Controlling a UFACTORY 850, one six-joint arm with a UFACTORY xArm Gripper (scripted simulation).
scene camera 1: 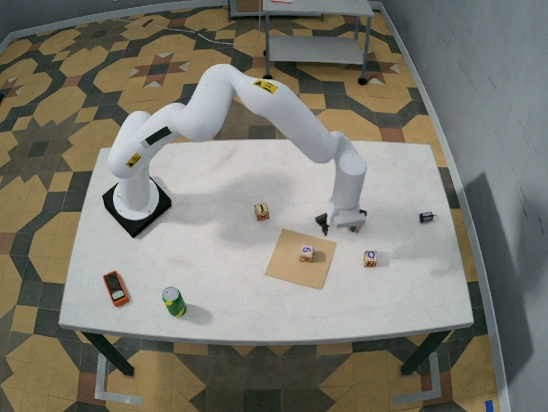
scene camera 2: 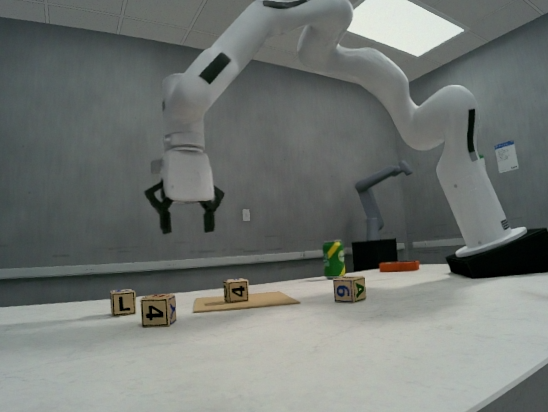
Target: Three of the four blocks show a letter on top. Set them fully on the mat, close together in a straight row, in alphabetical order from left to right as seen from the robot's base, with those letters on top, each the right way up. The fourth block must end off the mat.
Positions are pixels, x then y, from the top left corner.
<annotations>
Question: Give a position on a tan mat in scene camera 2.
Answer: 269,299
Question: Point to a tan mat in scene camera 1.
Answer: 284,264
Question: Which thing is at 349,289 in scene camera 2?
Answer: A J block.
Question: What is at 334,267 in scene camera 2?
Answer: A green can.
</annotations>
